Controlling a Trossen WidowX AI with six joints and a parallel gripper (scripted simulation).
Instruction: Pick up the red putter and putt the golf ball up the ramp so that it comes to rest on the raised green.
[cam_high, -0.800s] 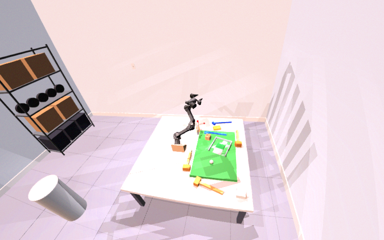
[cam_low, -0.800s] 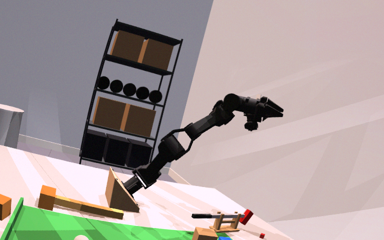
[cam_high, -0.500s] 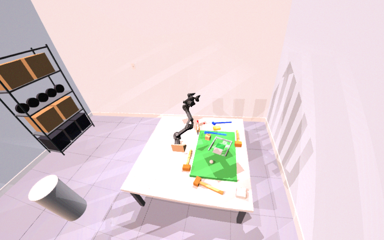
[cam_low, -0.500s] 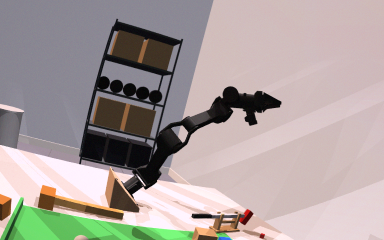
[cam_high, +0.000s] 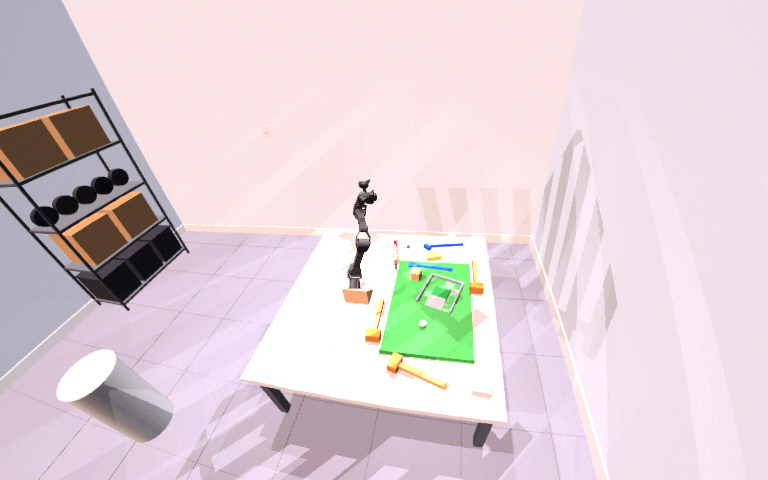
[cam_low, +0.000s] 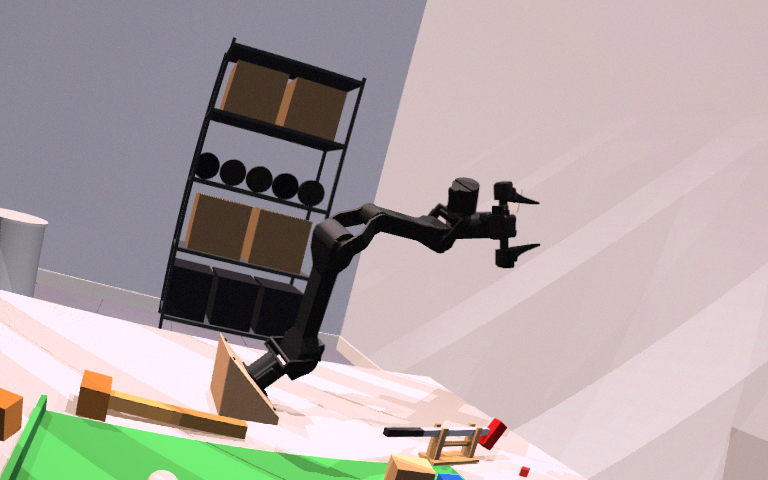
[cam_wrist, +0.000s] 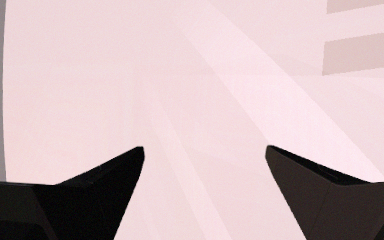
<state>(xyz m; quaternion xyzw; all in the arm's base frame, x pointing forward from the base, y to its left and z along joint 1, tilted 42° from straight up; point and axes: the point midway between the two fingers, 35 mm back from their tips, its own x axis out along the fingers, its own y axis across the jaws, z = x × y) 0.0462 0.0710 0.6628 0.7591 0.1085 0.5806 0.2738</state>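
The wooden block is 300 mm ahead of my gripper tip, 370 mm to the right of it and 470 mm below it. From my gripper tip the other things lie so: green mat (400 mm ahead, 590 mm to the right, 500 mm below); white golf ball (350 mm ahead, 750 mm to the right, 480 mm below).
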